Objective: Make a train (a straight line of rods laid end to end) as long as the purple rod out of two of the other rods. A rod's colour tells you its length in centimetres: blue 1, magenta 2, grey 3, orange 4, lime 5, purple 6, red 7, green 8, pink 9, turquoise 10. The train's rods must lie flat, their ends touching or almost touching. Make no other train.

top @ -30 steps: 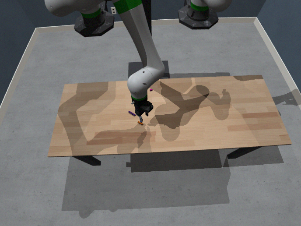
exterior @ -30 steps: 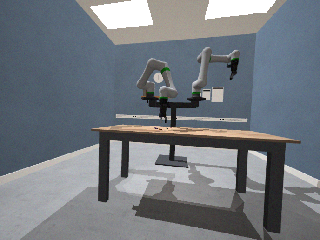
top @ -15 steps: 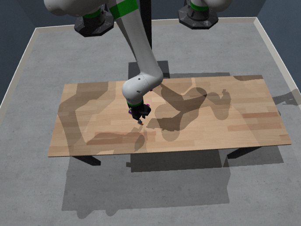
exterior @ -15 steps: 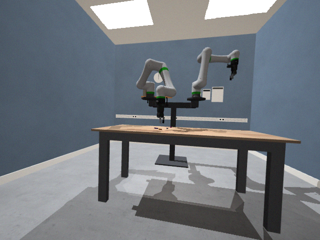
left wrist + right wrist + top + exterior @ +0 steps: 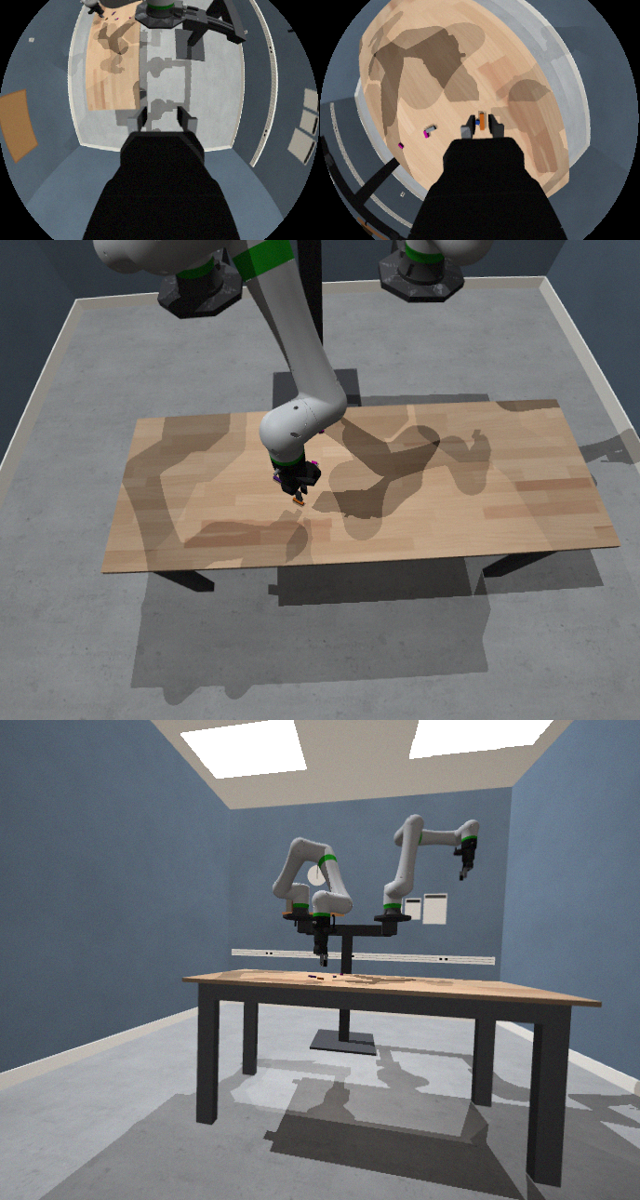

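Observation:
Now: the orange rod 80 mm below my right hand, 20 mm to the right of it and 10 mm behind it. Also, from my right hand: small blue rod: 80 mm below, 20 mm behind, 10 mm to the right; then grey rod: 130 mm behind, 80 mm below, 50 mm to the left; then purple rod: 90 mm behind, 80 mm to the right, 80 mm below.

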